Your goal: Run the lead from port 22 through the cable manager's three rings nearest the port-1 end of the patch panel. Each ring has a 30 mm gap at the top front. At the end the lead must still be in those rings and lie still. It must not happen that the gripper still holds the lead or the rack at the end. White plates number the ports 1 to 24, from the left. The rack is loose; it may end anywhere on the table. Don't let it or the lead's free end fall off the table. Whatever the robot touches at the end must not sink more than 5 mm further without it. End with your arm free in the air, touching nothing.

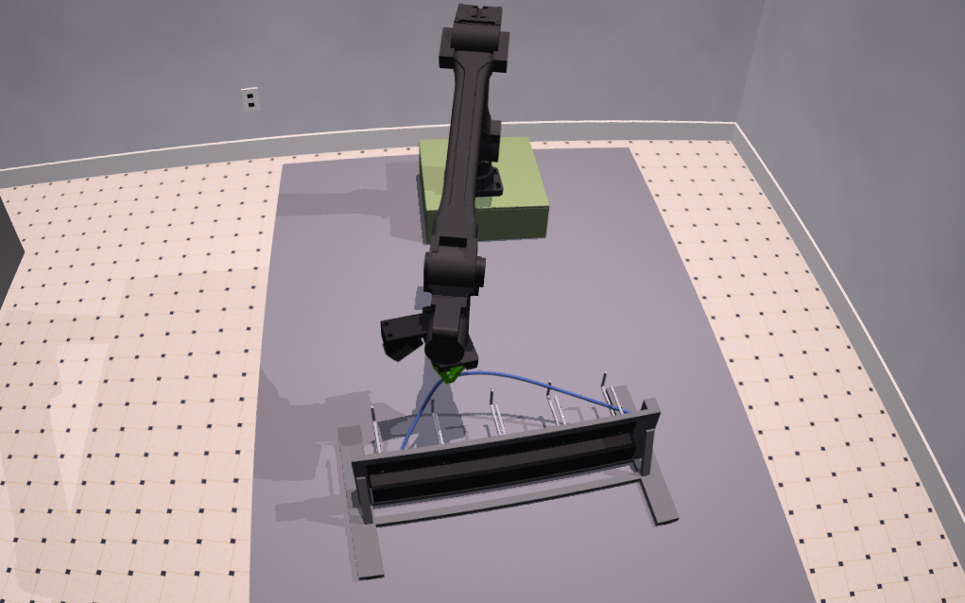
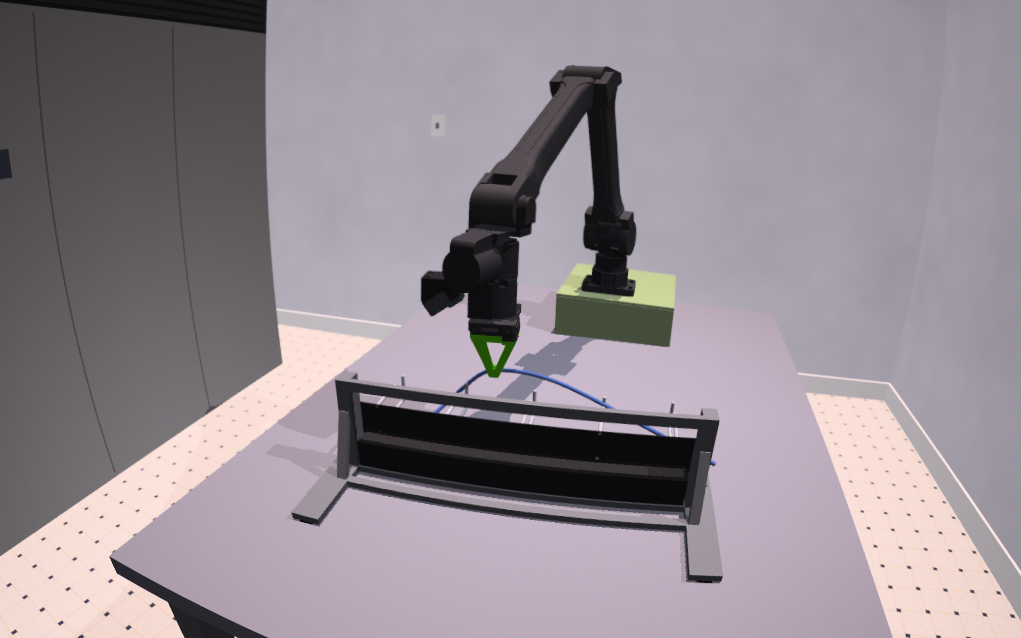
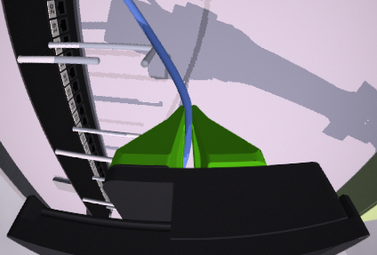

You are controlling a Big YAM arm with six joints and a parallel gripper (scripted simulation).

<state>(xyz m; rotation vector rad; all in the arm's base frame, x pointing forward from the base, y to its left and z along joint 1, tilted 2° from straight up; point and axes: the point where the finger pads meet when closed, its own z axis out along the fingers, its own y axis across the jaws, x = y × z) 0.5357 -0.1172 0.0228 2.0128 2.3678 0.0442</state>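
Now: hand 15 cm short of the rack, 8 cm to the right of it and 4 cm above it.
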